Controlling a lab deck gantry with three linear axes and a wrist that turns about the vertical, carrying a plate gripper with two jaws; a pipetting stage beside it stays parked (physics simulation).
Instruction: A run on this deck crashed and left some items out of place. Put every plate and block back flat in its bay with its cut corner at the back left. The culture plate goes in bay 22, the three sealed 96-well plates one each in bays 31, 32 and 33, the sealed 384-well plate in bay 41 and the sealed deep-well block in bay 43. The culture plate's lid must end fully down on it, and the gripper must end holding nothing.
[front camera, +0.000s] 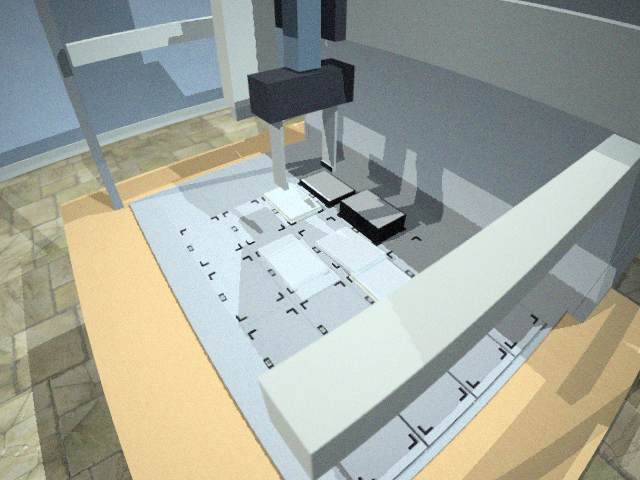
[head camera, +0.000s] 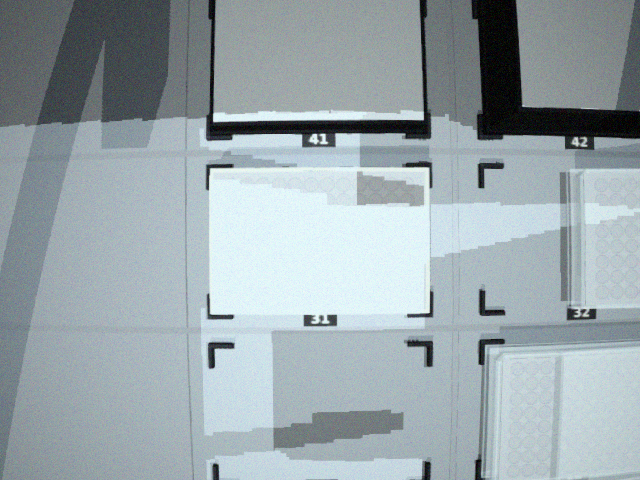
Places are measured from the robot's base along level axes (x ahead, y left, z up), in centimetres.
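Pixels of known places: gripper, fingertip midpoint: (front camera: 305, 176); robot's base, origin of the base link: (front camera: 181, 232).
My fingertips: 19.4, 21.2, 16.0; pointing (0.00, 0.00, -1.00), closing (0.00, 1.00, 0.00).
Note:
For each thing: its top centre in the pictures, then the offset to it from my fingertips, as dx, dy, dz. "*": a spot on its surface instead.
- sealed white plate, middle of its top: (head camera: 319, 241) (front camera: 291, 199) -13.0, +4.5, -14.5
- black-edged sealed plate, middle of its top: (head camera: 318, 53) (front camera: 326, 184) -13.0, +15.2, -14.5
- black deep-well block, middle of its top: (head camera: 623, 39) (front camera: 372, 207) +3.4, +15.2, -11.8
- pale plate, middle of its top: (front camera: 350, 244) +8.6, +4.5, -13.2
- Bay 21's corner mark, surface spot: (head camera: 428, 347) * -6.5, -2.0, -15.8
My gripper (front camera: 306, 178) is open and empty, raised above bay 31. A sealed white plate (front camera: 292, 203) (head camera: 319, 248) lies flat within bay 31's corner marks; its cut corner cannot be made out. The black-edged sealed plate (front camera: 327, 186) (head camera: 317, 62) sits in bay 41. The black deep-well block (front camera: 372, 214) (head camera: 498, 67) stands at bay 42. A pale plate (front camera: 351, 250) (head camera: 615, 248) lies right of bay 32's left marks, against or over another white plate (front camera: 385, 279); I cannot tell which. A clear-edged plate (front camera: 294, 260) (head camera: 527, 413) lies at bay 22, its outlines doubled; its lid's seating is unclear.
The pale gantry beam (front camera: 413, 310) crosses the front right and hides part of the deck. A grey post (front camera: 93, 124) stands at the left. Bay 21's corner mark (head camera: 428, 347) shows in front of bay 31. Hard shadows and glare cross the deck.

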